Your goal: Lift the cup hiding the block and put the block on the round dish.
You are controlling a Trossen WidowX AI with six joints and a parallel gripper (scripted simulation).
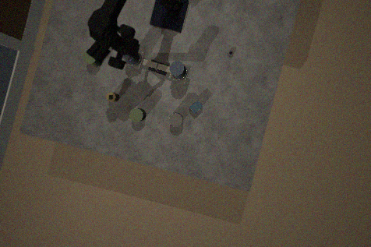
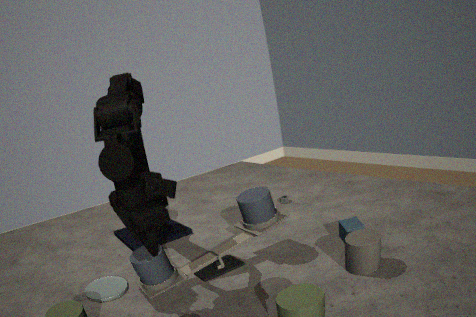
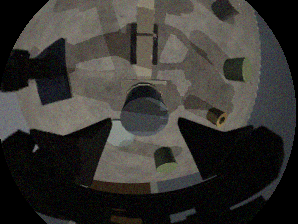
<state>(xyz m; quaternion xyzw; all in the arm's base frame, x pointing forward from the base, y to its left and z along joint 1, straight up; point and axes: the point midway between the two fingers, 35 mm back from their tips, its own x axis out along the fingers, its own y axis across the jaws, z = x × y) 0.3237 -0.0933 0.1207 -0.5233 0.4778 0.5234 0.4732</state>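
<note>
The small grey block lies 60 mm below my gripper tip. Round my gripper tip: balance (140 mm to the left, 80 mm below, 10 mm behind); then pale round dish (110 mm to the right, 100 mm below, 70 mm behind); then yellow ring (240 mm ahead, 80 mm below, 10 mm to the right).
</note>
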